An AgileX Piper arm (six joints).
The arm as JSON. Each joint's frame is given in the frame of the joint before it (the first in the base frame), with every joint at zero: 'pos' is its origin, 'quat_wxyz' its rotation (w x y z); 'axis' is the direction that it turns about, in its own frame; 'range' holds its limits. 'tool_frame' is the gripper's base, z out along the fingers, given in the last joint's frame.
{
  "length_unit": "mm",
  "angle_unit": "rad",
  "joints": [
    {
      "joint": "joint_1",
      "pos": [
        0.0,
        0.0,
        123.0
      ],
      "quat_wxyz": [
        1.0,
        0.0,
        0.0,
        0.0
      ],
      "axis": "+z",
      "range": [
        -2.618,
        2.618
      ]
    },
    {
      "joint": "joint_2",
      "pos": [
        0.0,
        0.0,
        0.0
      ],
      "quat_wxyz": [
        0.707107,
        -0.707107,
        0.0,
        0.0
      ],
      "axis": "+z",
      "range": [
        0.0,
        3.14
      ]
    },
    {
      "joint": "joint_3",
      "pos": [
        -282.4,
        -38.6,
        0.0
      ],
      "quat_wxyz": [
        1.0,
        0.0,
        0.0,
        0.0
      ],
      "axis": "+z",
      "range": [
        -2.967,
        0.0
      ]
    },
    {
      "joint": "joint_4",
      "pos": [
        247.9,
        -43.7,
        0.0
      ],
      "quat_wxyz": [
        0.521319,
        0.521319,
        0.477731,
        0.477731
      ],
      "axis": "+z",
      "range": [
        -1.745,
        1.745
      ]
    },
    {
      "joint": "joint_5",
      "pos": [
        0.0,
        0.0,
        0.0
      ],
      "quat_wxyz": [
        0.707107,
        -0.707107,
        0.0,
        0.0
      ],
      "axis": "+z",
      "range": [
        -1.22,
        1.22
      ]
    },
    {
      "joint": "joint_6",
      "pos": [
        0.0,
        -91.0,
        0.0
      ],
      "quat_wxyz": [
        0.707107,
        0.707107,
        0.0,
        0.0
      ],
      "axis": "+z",
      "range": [
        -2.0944,
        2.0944
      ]
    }
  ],
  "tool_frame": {
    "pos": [
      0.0,
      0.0,
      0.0
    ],
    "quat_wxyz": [
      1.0,
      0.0,
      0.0,
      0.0
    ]
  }
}
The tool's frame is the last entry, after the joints.
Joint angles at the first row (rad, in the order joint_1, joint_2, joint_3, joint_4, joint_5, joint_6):
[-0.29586 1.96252 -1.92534 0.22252 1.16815 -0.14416]
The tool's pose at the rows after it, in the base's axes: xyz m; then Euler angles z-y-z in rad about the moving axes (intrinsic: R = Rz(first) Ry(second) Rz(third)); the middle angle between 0 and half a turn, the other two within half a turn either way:
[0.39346, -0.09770, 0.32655, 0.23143, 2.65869, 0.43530]
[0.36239, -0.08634, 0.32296, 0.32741, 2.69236, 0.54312]
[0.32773, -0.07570, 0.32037, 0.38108, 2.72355, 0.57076]
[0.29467, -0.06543, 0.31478, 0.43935, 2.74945, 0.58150]
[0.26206, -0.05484, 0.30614, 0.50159, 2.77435, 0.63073]
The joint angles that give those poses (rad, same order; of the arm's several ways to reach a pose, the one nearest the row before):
[-0.29586 1.86109 -1.78452 0.25678 1.16816 -0.14336]
[-0.29585 1.74973 -1.61859 0.27912 1.16816 -0.14334]
[-0.29586 1.62929 -1.45827 0.28006 1.16815 -0.17491]
[-0.29586 1.51771 -1.31073 0.28235 1.16816 -0.22782]
[-0.29352 1.40928 -1.16777 0.28236 1.16814 -0.24309]

